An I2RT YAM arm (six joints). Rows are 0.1 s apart.
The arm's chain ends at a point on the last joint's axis. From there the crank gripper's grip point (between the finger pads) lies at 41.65 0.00 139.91 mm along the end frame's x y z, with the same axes.
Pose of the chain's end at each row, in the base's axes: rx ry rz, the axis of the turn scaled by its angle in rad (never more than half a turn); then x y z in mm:
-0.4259 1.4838 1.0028 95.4 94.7 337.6
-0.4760 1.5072 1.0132 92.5 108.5 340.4
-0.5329 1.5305 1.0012 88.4 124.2 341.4
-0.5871 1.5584 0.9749 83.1 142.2 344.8
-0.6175 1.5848 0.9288 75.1 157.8 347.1
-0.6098 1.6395 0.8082 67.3 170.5 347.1
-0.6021 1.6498 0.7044 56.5 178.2 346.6
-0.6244 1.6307 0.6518 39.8 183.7 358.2
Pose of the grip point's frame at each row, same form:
-0.4259 1.4838 1.0028 173.5 215.7 313.9
-0.4760 1.5072 1.0132 165.6 231.6 311.9
-0.5329 1.5305 1.0012 157.9 247.9 307.1
-0.5871 1.5584 0.9749 150.4 265.1 303.8
-0.6175 1.5848 0.9288 143.7 277.8 300.1
-0.6098 1.6395 0.8082 144.9 280.6 290.8
-0.6021 1.6498 0.7044 142.8 279.7 287.0
-0.6244 1.6307 0.6518 129.9 282.0 298.7

